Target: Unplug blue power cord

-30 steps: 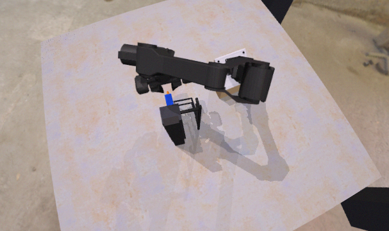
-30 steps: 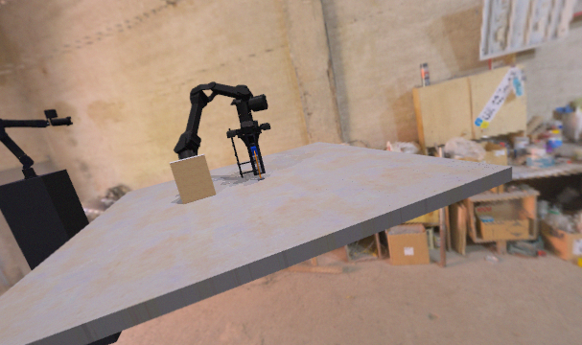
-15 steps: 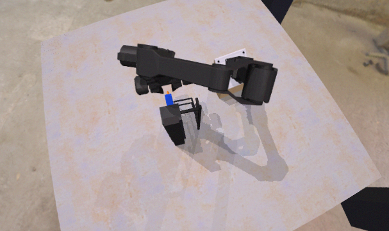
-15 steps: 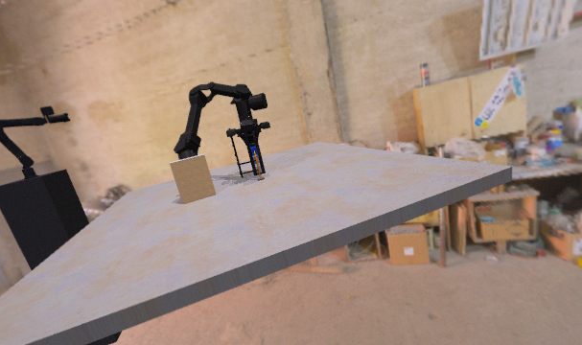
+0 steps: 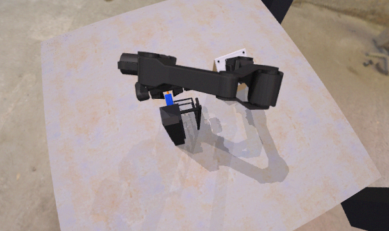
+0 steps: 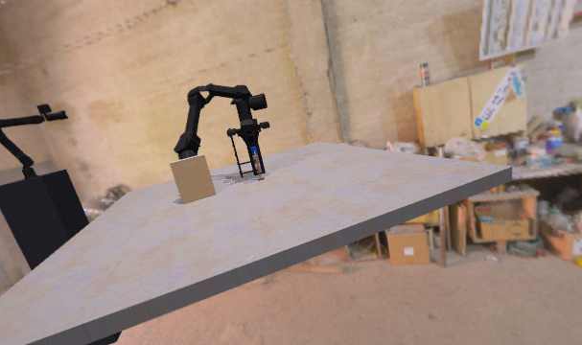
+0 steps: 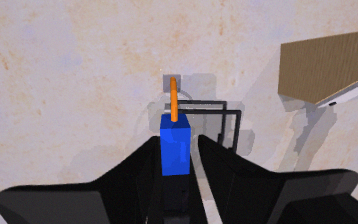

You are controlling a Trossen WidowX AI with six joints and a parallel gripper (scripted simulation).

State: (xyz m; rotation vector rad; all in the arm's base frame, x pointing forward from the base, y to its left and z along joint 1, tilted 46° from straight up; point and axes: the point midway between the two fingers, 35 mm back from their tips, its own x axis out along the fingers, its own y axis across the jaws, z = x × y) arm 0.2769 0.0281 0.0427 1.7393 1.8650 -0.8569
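My gripper tip is now 30 mm to the right of the blue plug and 10 mm above it.
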